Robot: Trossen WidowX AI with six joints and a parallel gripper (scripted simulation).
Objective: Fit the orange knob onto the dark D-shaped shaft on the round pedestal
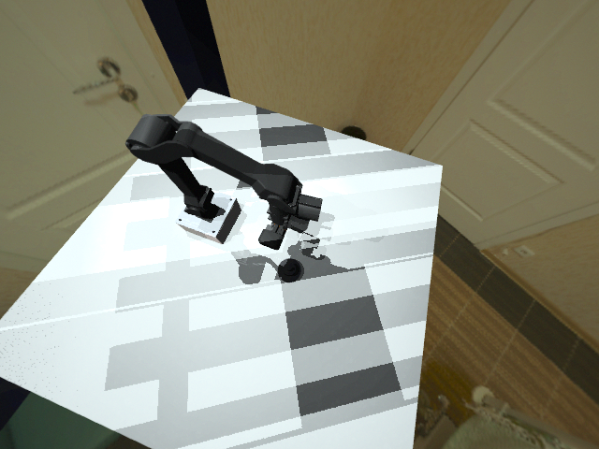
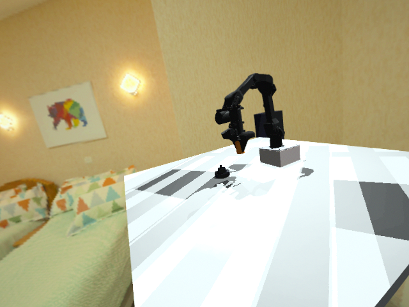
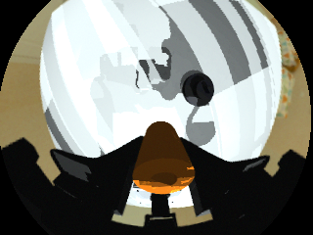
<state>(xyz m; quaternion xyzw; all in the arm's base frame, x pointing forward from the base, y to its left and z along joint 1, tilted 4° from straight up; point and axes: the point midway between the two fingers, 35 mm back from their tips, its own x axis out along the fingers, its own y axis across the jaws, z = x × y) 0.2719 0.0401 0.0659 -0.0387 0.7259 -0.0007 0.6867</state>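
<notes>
The dark round pedestal is 8 cm ahead of my gripper tip, 10 cm to the right of it and 10 cm below it. From my gripper tip the other things lie so: orange knob (2 cm above).
</notes>
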